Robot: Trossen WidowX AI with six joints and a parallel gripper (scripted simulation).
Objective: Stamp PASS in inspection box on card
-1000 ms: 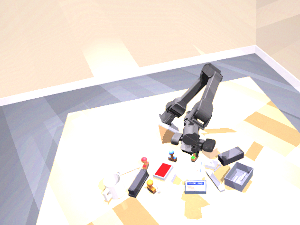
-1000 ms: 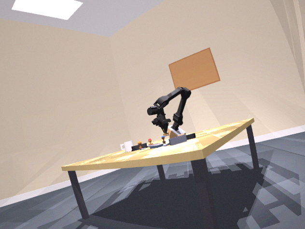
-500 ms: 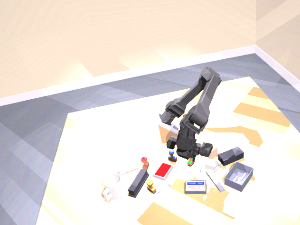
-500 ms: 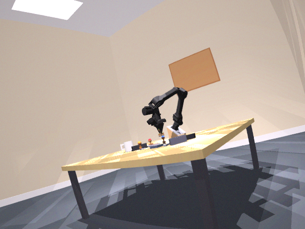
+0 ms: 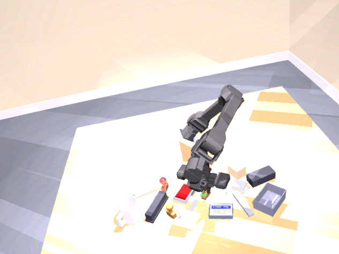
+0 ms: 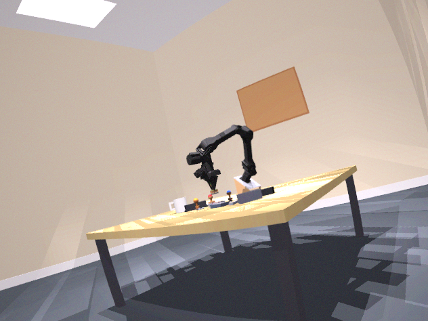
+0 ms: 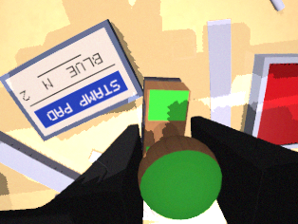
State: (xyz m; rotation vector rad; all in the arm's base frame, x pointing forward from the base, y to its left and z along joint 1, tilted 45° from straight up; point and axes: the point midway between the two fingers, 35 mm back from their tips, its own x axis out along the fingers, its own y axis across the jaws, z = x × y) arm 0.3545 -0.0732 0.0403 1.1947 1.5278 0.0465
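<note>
The blue-labelled pad tin is 80 mm below my gripper tip, 40 mm to the left of it and 40 mm ahead of it. From my gripper tip the other things lie so: red ink pad 100 mm behind, 90 mm below, 70 mm to the right; then card 90 mm below, 80 mm to the left, 80 mm behind; then green-knobbed stamp right at my gripper tip.
</note>
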